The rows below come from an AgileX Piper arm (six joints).
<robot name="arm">
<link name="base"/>
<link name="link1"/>
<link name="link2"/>
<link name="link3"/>
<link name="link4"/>
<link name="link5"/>
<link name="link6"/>
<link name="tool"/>
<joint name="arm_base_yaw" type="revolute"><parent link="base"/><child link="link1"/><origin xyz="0 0 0.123" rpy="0 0 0"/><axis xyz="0 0 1"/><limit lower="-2.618" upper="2.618"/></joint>
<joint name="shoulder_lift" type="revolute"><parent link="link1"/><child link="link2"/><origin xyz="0 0 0" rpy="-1.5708 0 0"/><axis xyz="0 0 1"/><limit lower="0" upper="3.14"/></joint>
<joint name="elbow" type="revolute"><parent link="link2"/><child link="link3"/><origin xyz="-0.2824 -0.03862 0" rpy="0 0 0"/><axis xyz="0 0 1"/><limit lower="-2.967" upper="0"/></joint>
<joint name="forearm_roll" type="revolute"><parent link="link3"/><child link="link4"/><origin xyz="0.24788 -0.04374 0" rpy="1.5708 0 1.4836"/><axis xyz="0 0 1"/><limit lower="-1.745" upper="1.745"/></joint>
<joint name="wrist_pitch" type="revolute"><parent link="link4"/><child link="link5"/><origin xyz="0 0 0" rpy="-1.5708 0 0"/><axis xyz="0 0 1"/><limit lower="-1.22" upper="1.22"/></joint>
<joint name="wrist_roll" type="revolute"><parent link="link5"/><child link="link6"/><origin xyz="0 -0.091 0" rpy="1.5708 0 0"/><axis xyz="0 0 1"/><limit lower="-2.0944" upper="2.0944"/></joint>
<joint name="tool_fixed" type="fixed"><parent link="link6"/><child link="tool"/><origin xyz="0 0 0" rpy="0 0 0"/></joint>
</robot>
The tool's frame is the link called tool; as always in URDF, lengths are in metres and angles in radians.
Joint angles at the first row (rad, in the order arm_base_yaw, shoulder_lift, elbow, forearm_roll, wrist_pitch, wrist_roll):
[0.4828, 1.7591, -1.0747, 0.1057, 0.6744, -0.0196]
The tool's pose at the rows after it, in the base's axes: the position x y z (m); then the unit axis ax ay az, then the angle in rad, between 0 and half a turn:
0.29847 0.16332 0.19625 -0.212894 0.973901 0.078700 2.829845
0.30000 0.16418 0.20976 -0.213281 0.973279 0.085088 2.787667
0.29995 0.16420 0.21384 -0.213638 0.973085 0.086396 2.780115
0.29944 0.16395 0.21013 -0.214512 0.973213 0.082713 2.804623
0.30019 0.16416 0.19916 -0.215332 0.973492 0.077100 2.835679
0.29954 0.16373 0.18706 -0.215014 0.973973 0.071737 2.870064
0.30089 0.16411 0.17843 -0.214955 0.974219 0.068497 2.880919
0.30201 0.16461 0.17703 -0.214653 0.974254 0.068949 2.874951
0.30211 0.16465 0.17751 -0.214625 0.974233 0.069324 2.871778
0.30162 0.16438 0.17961 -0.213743 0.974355 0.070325 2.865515
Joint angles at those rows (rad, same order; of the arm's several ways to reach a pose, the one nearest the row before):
[0.4828, 1.7373, -1.0957, 0.1070, 0.6763, -0.0196]
[0.4828, 1.7125, -1.1151, 0.1078, 0.6765, -0.0196]
[0.4828, 1.7048, -1.1213, 0.1078, 0.6825, -0.0196]
[0.4828, 1.7140, -1.1213, 0.1059, 0.6989, -0.0196]
[0.4828, 1.7403, -1.1136, 0.1033, 0.6977, -0.0206]
[0.4828, 1.7656, -1.0995, 0.1023, 0.6944, -0.0206]
[0.4828, 1.7874, -1.0931, 0.0992, 0.6782, -0.0199]
[0.4828, 1.7923, -1.0932, 0.0992, 0.6673, -0.0199]
[0.4828, 1.7911, -1.0932, 0.0992, 0.6653, -0.0198]
[0.4828, 1.7842, -1.0920, 0.0992, 0.6644, -0.0179]

